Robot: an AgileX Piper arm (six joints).
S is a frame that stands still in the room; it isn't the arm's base.
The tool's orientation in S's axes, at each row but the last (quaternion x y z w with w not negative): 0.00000, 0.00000, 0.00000, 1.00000; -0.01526, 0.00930, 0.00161, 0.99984; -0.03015, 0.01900, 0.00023, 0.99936; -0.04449, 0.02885, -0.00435, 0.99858; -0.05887, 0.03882, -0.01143, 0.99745; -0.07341, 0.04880, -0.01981, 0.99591; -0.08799, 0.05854, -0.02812, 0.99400
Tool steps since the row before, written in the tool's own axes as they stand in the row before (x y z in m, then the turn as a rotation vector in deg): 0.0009, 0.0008, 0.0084, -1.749, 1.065, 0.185; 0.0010, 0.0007, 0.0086, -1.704, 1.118, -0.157; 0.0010, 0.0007, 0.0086, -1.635, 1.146, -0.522; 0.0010, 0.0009, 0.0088, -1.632, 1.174, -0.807; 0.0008, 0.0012, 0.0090, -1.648, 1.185, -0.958; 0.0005, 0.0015, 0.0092, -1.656, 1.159, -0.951; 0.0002, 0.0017, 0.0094, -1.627, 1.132, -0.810
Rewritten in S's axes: 0.0009, 0.0008, 0.0084, -1.749, 1.065, 0.185; 0.0012, 0.0010, 0.0086, -1.711, 1.108, -0.159; 0.0013, 0.0012, 0.0085, -1.655, 1.114, -0.528; 0.0015, 0.0017, 0.0086, -1.669, 1.116, -0.814; 0.0015, 0.0022, 0.0087, -1.696, 1.110, -0.963; 0.0015, 0.0028, 0.0088, -1.705, 1.086, -0.952; 0.0014, 0.0033, 0.0089, -1.660, 1.081, -0.812
